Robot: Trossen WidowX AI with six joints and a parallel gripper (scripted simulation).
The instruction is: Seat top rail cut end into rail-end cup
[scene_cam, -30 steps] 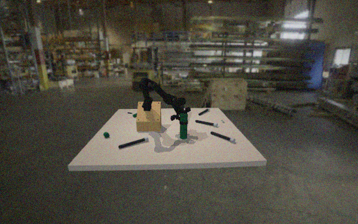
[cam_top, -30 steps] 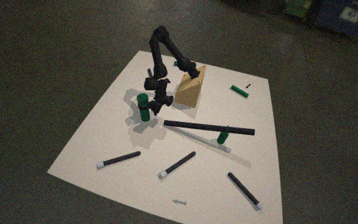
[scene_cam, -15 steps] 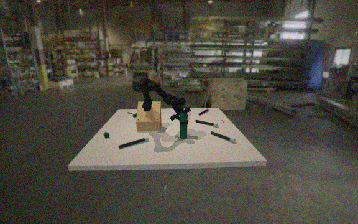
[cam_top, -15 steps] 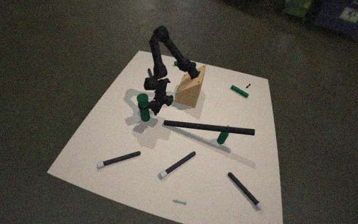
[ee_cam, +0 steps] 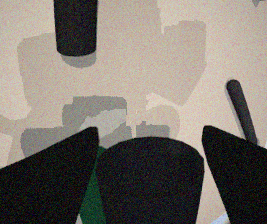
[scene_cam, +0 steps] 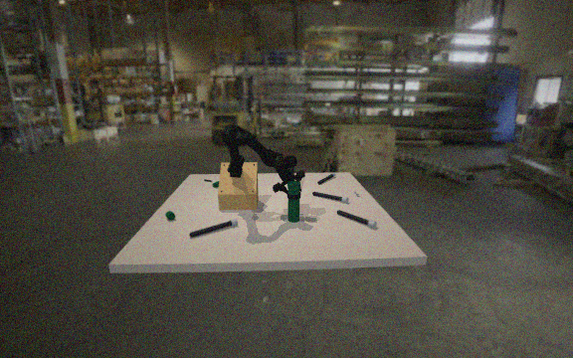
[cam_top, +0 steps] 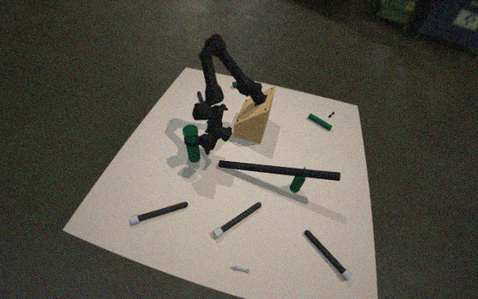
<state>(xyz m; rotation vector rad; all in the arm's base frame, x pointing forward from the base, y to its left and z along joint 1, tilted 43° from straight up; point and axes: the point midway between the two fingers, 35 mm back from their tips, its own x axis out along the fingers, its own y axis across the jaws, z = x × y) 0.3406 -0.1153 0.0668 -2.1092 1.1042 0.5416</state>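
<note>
Now: gripper tip 3 cm to the left of the dark rail-end cup, 3 cm below it and 2 cm past it. The rest, counted from my gripper tip: small bolt: 39 cm ahead, 31 cm to the left, 10 cm below; then small green post: 42 cm to the left, 4 cm behind, 1 cm below.
</note>
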